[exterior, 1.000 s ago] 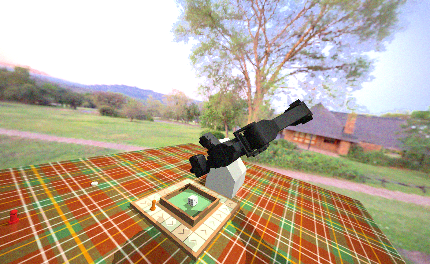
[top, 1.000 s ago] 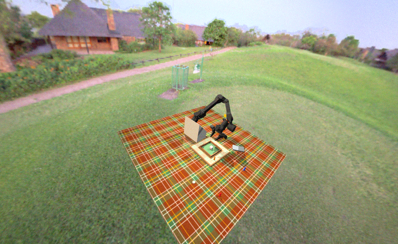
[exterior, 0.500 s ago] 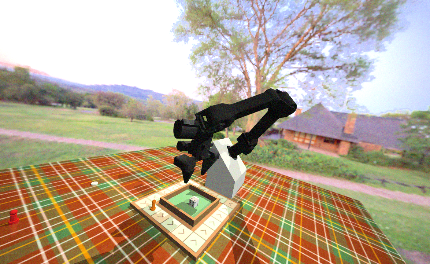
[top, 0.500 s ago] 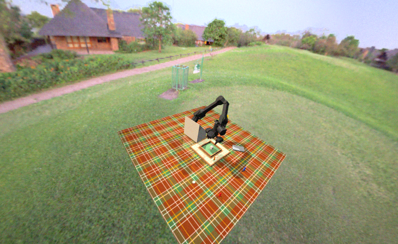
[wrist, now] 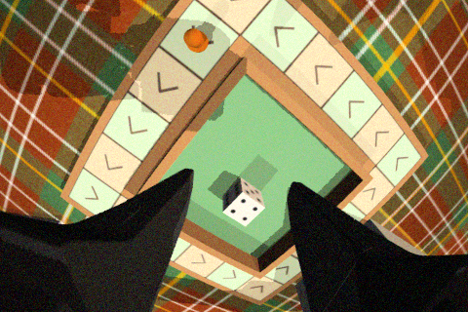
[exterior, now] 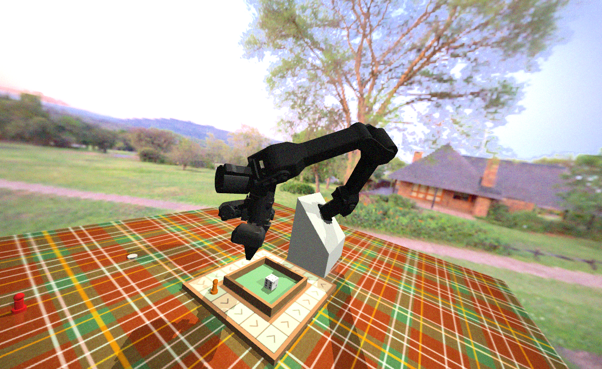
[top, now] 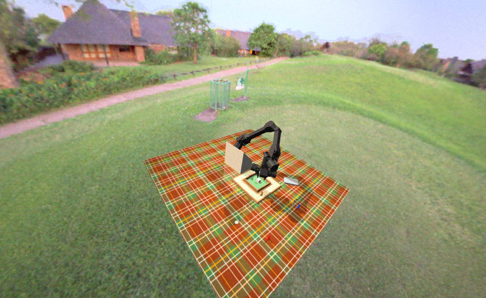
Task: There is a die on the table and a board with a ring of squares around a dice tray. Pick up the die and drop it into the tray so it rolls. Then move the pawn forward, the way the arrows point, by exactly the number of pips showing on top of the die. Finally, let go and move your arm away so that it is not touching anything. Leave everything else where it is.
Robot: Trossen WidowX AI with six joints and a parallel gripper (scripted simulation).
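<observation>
The orange pawn lies 7 cm ahead of my gripper tip, 3 cm to the right of it and 7 cm below it. Round my gripper tip: grey flat piece 8 cm ahead, 30 cm to the left, 10 cm below; green dice tray 5 cm behind, 2 cm to the left, 9 cm below; white die 5 cm behind, 4 cm to the left, 7 cm below.
</observation>
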